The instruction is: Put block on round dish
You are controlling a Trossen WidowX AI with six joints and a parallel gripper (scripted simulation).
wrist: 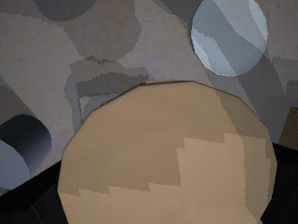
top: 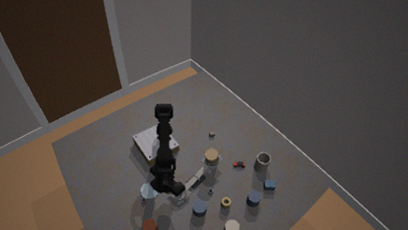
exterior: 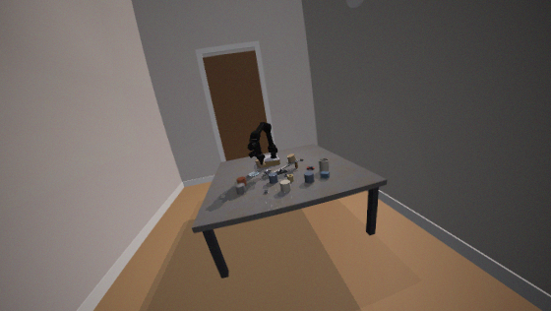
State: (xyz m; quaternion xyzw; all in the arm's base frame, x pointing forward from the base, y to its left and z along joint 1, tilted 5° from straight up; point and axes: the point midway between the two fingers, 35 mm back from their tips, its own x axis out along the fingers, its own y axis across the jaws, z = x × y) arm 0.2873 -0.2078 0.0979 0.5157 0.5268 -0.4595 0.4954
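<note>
The grey block lies 3 cm ahead of my gripper tip, 4 cm to the left of it and 8 cm below it. Also, from my gripper tip: red-brown cylinder: 7 cm ahead, 21 cm to the right, 9 cm below; tan cup: 2 cm to the right, 1 cm above; round pale blue dish: 10 cm behind, 6 cm to the right, 12 cm below.
</note>
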